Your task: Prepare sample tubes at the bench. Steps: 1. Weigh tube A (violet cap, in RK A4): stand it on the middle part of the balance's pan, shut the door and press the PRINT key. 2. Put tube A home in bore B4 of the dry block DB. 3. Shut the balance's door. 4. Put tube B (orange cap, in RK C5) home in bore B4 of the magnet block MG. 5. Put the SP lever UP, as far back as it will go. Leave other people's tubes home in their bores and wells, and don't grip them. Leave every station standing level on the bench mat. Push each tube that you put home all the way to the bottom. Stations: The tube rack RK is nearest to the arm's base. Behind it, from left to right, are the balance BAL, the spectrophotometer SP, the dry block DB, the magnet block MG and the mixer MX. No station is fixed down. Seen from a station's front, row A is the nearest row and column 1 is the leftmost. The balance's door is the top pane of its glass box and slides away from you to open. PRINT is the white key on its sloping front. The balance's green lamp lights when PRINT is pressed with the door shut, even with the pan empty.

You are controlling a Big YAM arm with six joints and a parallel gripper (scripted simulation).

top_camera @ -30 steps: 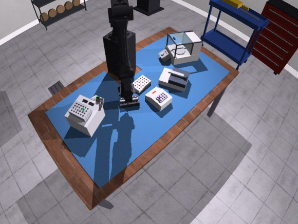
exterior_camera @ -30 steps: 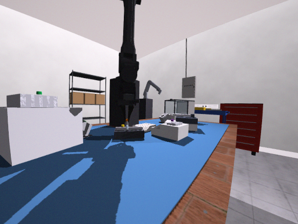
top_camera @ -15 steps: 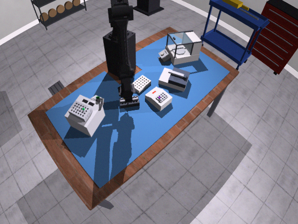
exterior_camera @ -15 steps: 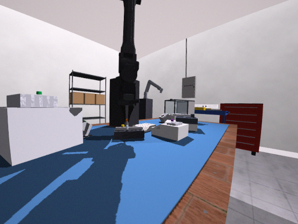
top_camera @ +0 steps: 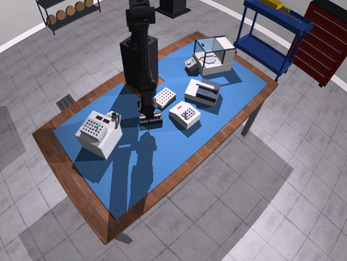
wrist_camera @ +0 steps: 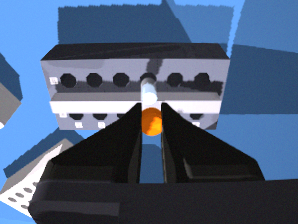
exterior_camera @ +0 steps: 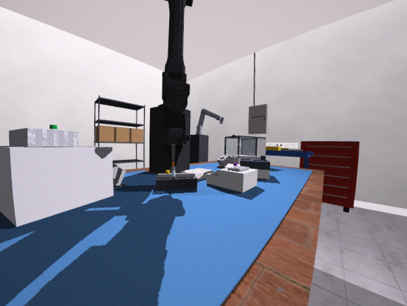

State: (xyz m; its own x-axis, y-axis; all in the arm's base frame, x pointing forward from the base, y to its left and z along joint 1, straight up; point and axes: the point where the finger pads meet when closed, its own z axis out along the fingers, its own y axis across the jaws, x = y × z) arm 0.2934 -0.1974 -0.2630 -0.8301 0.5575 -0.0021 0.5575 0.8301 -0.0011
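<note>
The yellow-capped tube lies 30 mm behind my hand and 50 mm below it. From my hand the other things lie so: magnet block MG 10 mm behind, 20 mm to the left, 60 mm below; tube rack RK 70 mm behind, 190 mm to the left, 60 mm below; violet-capped tube 140 mm ahead, 150 mm to the left, 20 mm below.
</note>
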